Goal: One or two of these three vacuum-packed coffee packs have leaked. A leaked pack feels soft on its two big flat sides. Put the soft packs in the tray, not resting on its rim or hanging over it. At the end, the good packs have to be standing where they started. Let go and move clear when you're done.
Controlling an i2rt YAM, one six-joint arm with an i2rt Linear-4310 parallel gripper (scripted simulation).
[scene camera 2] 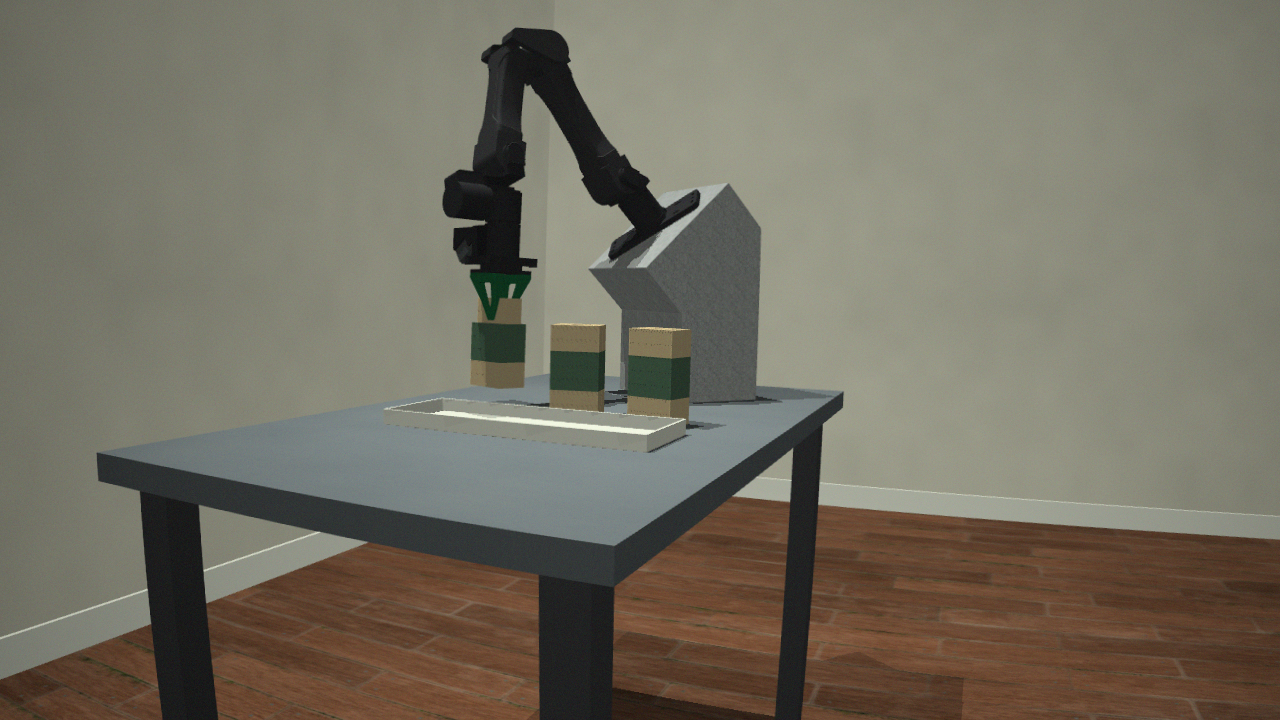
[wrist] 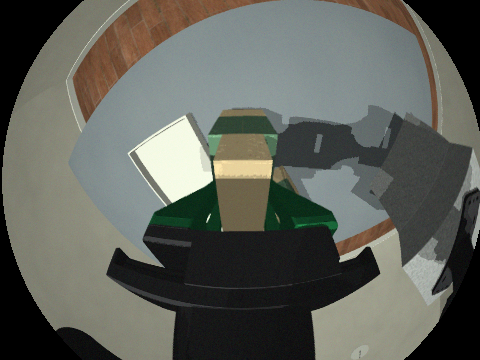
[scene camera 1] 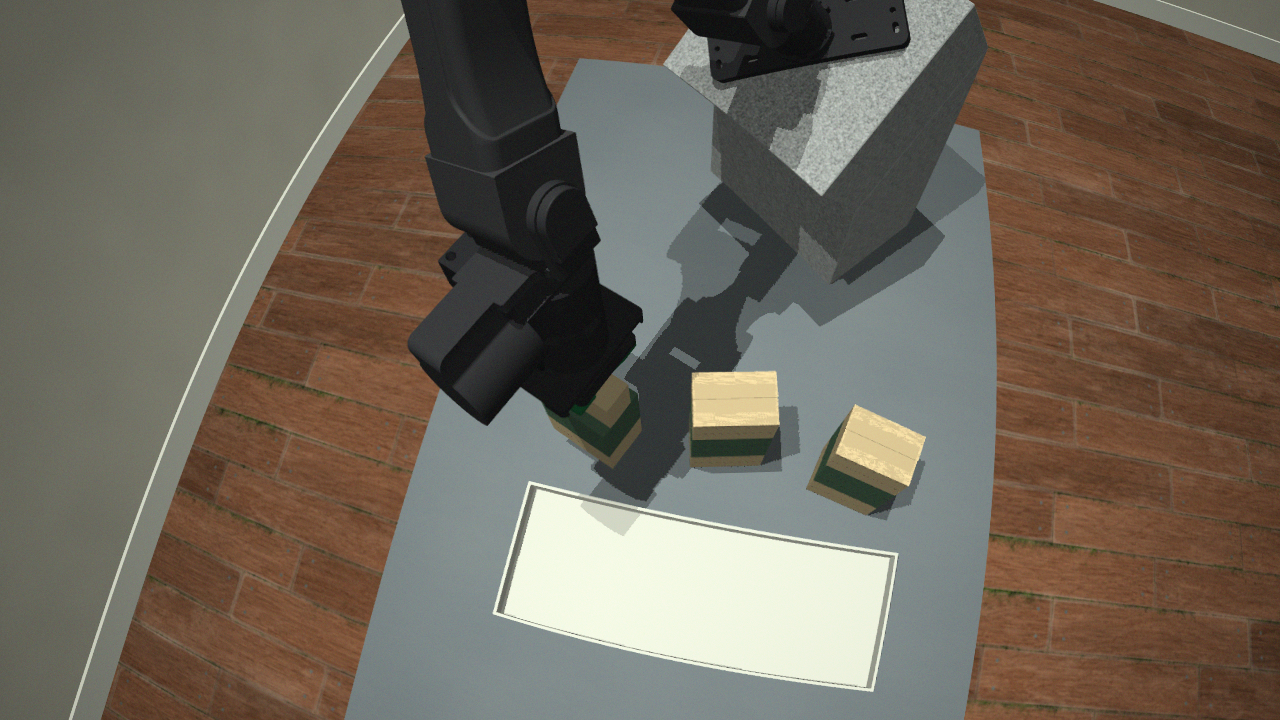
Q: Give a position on a white tray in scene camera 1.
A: At 719, 596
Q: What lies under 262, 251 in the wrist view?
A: My gripper.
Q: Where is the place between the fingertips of my gripper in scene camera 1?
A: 585, 390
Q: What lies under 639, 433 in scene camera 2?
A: A white tray.
